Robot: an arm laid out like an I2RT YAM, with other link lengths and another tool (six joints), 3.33 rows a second.
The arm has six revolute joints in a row. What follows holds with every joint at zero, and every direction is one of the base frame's.
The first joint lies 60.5 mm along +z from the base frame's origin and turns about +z.
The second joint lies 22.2 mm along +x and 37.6 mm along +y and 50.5 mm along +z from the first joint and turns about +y.
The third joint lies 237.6 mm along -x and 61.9 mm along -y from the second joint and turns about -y.
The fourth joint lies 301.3 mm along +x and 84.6 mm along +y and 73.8 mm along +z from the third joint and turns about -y.
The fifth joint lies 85.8 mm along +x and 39.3 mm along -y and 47 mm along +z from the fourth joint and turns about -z.
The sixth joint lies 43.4 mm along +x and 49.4 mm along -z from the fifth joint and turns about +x.
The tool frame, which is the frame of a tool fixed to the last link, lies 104 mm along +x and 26 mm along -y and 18 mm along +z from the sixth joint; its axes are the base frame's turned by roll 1.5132, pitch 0.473 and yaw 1.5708 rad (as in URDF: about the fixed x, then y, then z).
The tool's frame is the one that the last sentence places.
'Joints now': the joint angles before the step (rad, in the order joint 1, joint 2, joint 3, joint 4, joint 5, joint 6). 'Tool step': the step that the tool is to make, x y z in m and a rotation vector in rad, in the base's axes. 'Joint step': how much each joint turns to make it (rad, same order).
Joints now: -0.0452, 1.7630, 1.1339, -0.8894, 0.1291, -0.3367
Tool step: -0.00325, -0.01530, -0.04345, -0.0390, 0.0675, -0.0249
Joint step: -0.0240, 0.1316, 0.0046, 0.0618, 0.0428, 0.0000
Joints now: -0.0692, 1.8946, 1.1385, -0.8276, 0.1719, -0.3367
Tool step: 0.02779, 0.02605, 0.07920, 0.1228, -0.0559, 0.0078
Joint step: 0.0247, -0.0686, 0.2019, -0.2236, -0.1256, 0.0183
